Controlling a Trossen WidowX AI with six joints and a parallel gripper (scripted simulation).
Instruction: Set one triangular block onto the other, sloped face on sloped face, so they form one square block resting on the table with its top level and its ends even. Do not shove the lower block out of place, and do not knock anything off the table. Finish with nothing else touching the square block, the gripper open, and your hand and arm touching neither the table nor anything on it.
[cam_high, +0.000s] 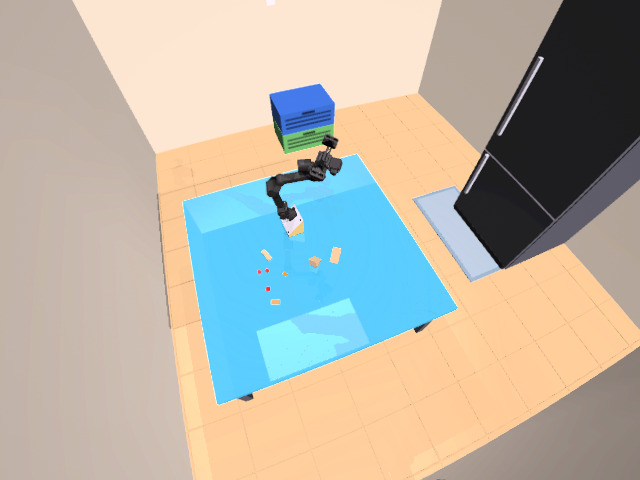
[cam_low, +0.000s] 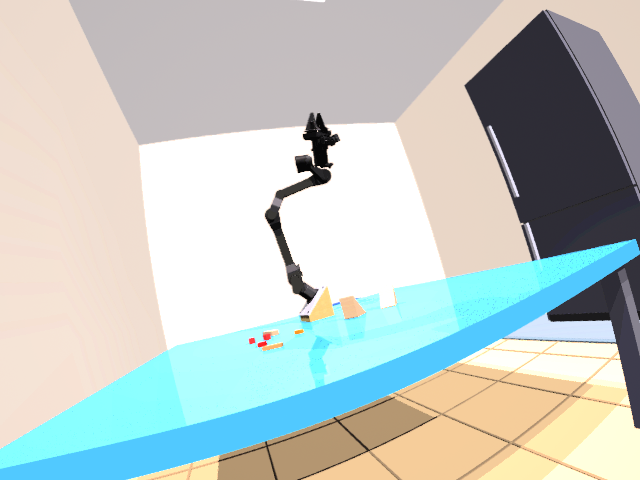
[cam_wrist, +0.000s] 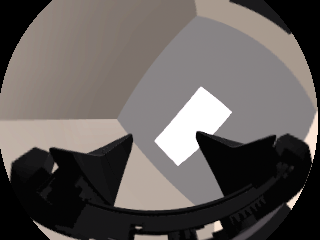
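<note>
My gripper tip is now 50 mm short of the triangular block, 50 mm to the right of it and 740 mm above it. From my gripper tip the other things lie so: orange bit (60 mm ahead, 260 mm to the right, 750 mm below).
</note>
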